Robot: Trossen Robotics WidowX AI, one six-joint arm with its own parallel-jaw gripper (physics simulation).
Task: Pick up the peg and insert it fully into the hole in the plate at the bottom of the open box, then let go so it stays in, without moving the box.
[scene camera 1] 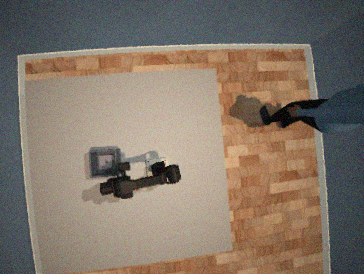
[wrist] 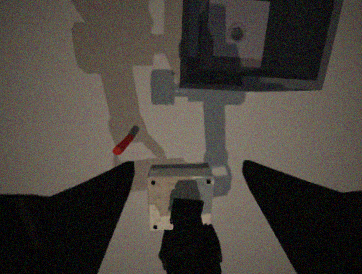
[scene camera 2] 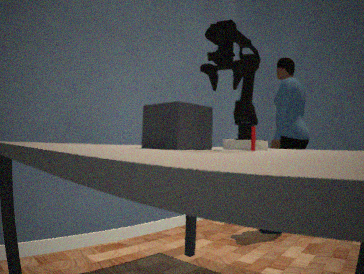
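Seen in the pictures: gripper, between the fingertips: (wrist: 189, 166) (scene camera 2: 224, 90); arm's base, origin of its link: (scene camera 1: 160, 167) (wrist: 186, 211) (scene camera 2: 245, 139).
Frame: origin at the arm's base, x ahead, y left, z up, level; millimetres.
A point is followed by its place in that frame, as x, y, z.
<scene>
The red peg (scene camera 1: 137, 189) {136, 140, 41} (scene camera 2: 253, 138) {144, 143, 2} (wrist: 126, 140) {145, 136, 2} stands upright on the table, near the arm's base; in the wrist view one end looks dark grey, and in scene camera 1 the arm hides most of it. The dark grey open box (scene camera 1: 93, 162) {411, -16, 52} (scene camera 2: 177, 126) {411, 69, 28} (wrist: 330, 45) {317, -98, 100} stands apart from the peg. Inside it lies a pale plate (scene camera 1: 106, 161) {350, -19, -20} (wrist: 252, 47) {327, -47, 20} with a dark round hole (wrist: 237, 33) {347, -24, 4}. My gripper (scene camera 2: 225, 89) {188, 46, 168} (wrist: 189, 166) {188, 46, 168} is open and empty, pointing down, high above the table and higher than the box. In the wrist view the peg lies left of and beyond the left fingertip.
The arm's pale base block (scene camera 2: 230, 144) {88, -8, -20} (wrist: 160, 200) {23, 59, 0} stands on the table (scene camera 1: 175, 105) {-79, -418, -38} (scene camera 2: 310, 162) {607, 573, -38}, close to the peg. The arm casts shadows across the tabletop and the box. A person in blue (scene camera 1: 345, 110) (scene camera 2: 291, 105) stands on the floor beyond the table.
</scene>
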